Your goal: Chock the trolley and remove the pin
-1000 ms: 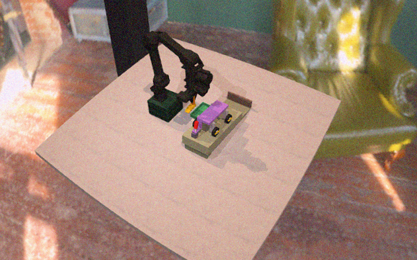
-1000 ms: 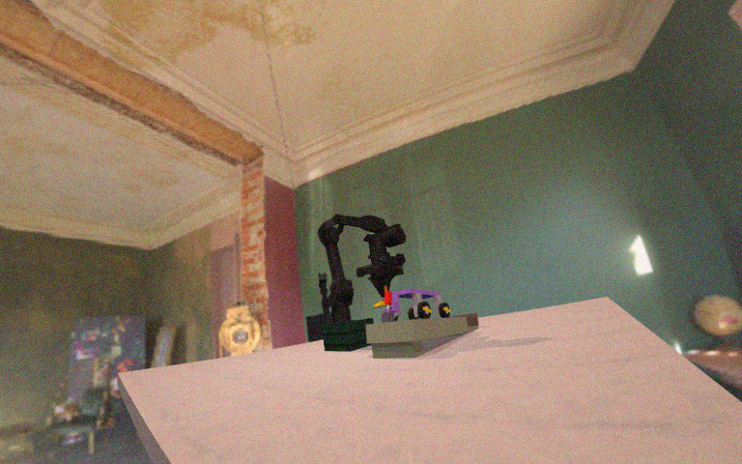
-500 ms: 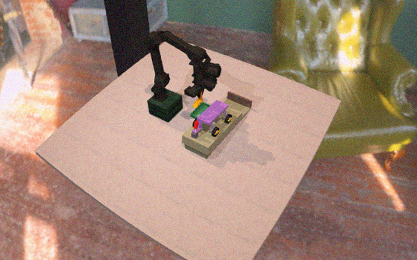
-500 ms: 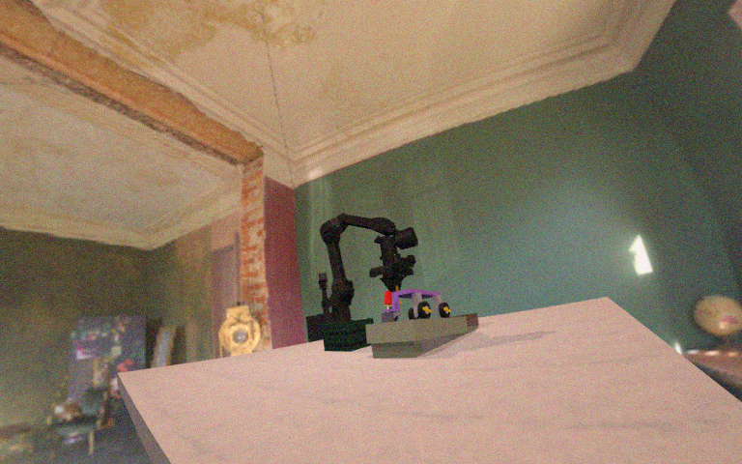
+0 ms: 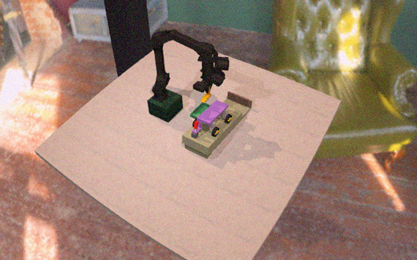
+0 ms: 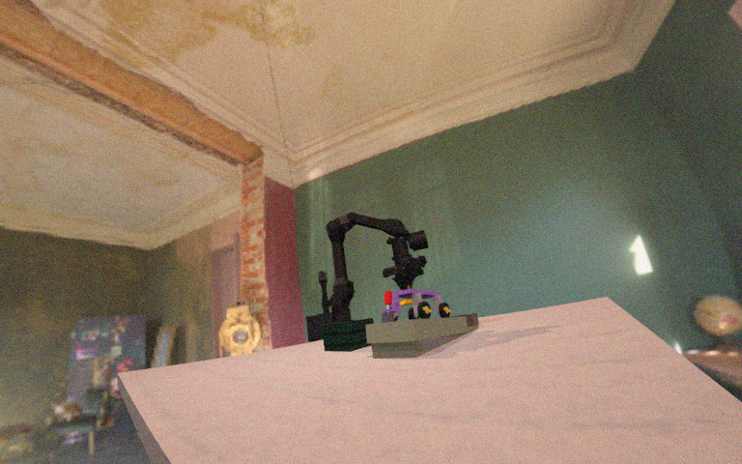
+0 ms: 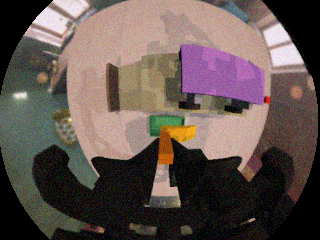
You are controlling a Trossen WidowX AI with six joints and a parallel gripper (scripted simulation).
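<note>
The red-headed stop pin lies 24 cm to the right of my gripper tip, 7 cm ahead of it and 2 cm below it. From my gripper tip the other things lie so: green tray 16 cm below, 3 cm behind, 1 cm to the right; then purple trolley 12 cm to the right, 9 cm ahead, 4 cm below; then yellow chock 2 cm to the right, 1 cm below.
</note>
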